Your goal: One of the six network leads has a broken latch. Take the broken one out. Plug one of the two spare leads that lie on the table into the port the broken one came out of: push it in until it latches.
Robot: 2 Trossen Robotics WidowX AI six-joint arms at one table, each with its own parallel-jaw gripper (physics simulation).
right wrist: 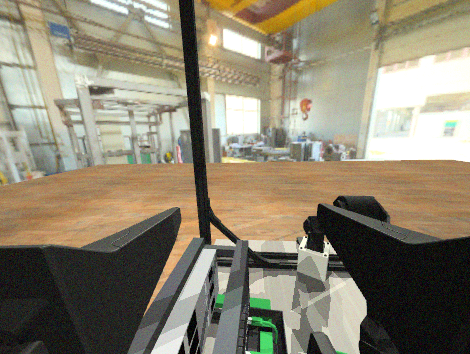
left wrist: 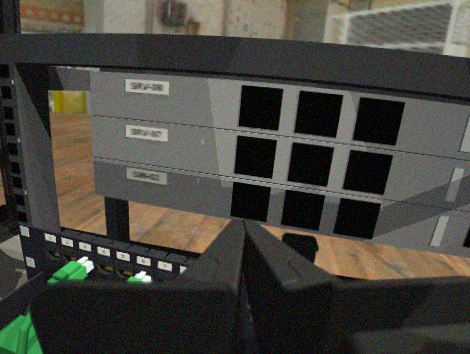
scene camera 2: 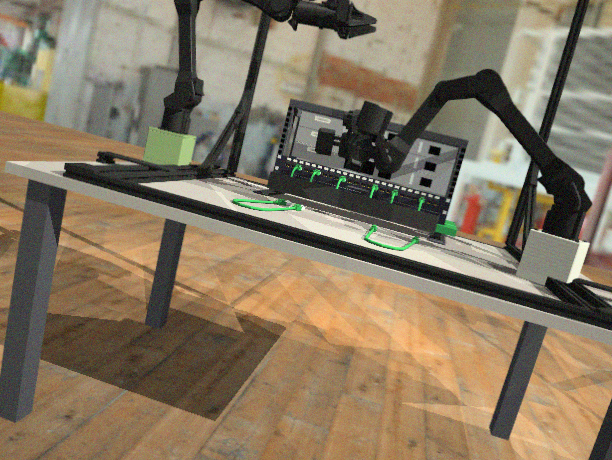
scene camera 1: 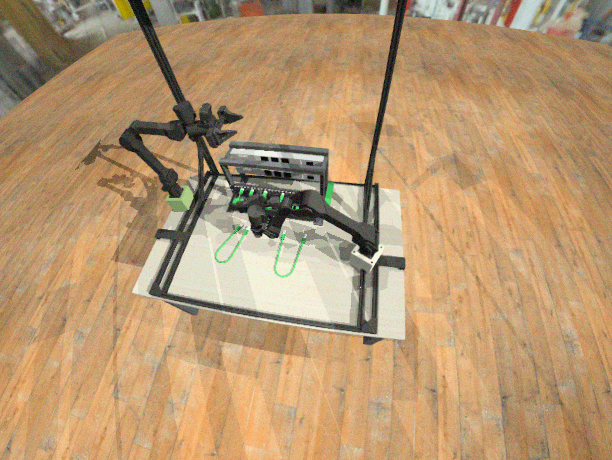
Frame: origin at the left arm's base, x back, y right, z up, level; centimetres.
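Seen in the pictures: left gripper, fingertip midpoint: (left wrist: pixel 241 229) (scene camera 1: pixel 259 189); right gripper, fingertip midpoint: (right wrist: pixel 248 211) (scene camera 2: pixel 376 25) (scene camera 1: pixel 240 124); left arm's base, origin of the base link: (right wrist: pixel 314 245) (scene camera 2: pixel 560 236) (scene camera 1: pixel 368 249); right arm's base, origin of the base link: (scene camera 2: pixel 173 131) (scene camera 1: pixel 176 193).
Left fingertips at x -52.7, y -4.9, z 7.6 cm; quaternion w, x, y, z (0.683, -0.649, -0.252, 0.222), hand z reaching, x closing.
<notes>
Pixels of each thing's top centre, then the offset from my left fingertips to it. "spot": a spot on its surface instead.
- leftmost lead, surface spot: (scene camera 2: pixel 296 169) spot: dx -13.5, dy -2.9, dz -9.6 cm
- rightmost lead, middle of its top: (scene camera 2: pixel 421 200) dx +18.3, dy +8.9, dz -9.0 cm
- lead plug, surface spot: (left wrist: pixel 70 271) spot: dx -13.7, dy -1.5, dz -8.4 cm
Six green leads sit in the patch panel (scene camera 2: pixel 358 176) (left wrist: pixel 37 246) in scene camera 2, among them a leftmost lead (scene camera 2: pixel 296 170) and a rightmost lead (scene camera 2: pixel 422 203). In the left wrist view, a lead plug (left wrist: pixel 70 271) is near ports 2 and 3, and another plug (left wrist: pixel 139 278) is near port 6. No broken latch can be made out. Two spare leads, a left one (scene camera 1: pixel 222 261) (scene camera 2: pixel 237 201) and a right one (scene camera 1: pixel 284 276) (scene camera 2: pixel 390 247), lie looped on the table. My left gripper (left wrist: pixel 241 229) is shut and empty, in front of the rack above the panel. My right gripper (scene camera 1: pixel 239 125) (scene camera 2: pixel 374 25) (right wrist: pixel 248 211) is open and empty, high at the rack's left.
The rack frame (scene camera 1: pixel 280 147) (scene camera 2: pixel 310 107) (left wrist: pixel 235 55) stands at the table's back, holding grey units with black openings. A green block (scene camera 1: pixel 330 194) (scene camera 2: pixel 446 228) is at its right end. My left arm reaches across the rack front from the right. Dark posts rise behind the table.
</notes>
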